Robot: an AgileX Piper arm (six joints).
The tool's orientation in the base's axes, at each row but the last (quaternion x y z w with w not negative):
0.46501, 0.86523, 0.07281, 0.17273
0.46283, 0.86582, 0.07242, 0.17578
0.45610, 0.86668, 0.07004, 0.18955
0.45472, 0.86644, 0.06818, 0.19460
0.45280, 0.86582, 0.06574, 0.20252
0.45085, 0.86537, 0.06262, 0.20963
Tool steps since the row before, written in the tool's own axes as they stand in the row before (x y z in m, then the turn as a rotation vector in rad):
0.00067, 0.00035, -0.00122, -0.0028, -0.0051, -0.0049
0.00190, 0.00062, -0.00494, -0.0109, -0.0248, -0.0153
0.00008, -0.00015, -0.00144, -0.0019, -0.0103, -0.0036
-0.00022, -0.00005, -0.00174, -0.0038, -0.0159, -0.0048
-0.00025, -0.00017, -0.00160, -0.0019, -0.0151, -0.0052
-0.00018, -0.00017, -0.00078, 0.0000, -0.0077, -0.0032
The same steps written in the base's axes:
-0.00051, 0.00079, 0.00108, -0.0044, -0.0050, 0.0037
-0.00232, 0.00210, 0.00431, -0.0194, -0.0224, 0.0096
-0.00072, 0.00005, 0.00126, -0.0083, -0.0073, 0.0008
-0.00062, -0.00011, 0.00164, -0.0121, -0.0120, 0.0007
-0.00066, -0.00019, 0.00148, -0.0126, -0.0100, 0.0008
-0.00036, -0.00018, 0.00071, -0.0071, -0.0043, 0.0006

